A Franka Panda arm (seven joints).
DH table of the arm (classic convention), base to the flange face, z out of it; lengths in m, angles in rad. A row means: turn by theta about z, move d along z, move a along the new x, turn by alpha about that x. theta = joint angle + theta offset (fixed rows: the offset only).
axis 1: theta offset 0  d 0.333  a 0  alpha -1.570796
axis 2: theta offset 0  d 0  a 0  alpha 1.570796
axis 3: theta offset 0  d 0.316  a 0.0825  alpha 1.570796
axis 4: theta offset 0  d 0  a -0.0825  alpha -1.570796
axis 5: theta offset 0  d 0.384  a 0  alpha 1.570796
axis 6: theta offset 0  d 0  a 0.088  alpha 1.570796
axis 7: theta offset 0  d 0.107  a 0  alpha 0
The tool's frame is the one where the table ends.
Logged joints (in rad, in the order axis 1, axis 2, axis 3, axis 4, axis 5, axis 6, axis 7), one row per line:
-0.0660, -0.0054, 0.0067, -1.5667, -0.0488, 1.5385, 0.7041
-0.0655, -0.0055, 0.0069, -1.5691, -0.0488, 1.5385, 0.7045
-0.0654, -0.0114, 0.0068, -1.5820, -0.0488, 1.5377, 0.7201
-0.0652, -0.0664, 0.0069, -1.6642, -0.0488, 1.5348, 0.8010
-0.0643, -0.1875, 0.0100, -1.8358, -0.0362, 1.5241, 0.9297
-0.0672, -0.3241, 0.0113, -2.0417, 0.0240, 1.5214, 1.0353
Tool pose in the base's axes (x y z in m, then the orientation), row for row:
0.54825, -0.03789, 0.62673, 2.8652, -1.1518, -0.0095
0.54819, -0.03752, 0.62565, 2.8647, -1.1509, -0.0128
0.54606, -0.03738, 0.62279, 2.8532, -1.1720, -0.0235
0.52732, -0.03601, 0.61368, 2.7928, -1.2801, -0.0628
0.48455, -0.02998, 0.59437, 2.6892, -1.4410, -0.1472
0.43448, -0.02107, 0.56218, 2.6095, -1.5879, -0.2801
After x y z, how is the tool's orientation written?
As a rotation vector, in radians.
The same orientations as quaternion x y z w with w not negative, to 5 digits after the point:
0.92750, -0.37285, -0.00308, 0.02676
0.92756, -0.37265, -0.00414, 0.02716
0.92460, -0.37980, -0.00762, 0.02848
0.90833, -0.41634, -0.02043, 0.03437
0.87957, -0.47132, -0.04815, 0.04353
0.85012, -0.51730, -0.09125, 0.03705

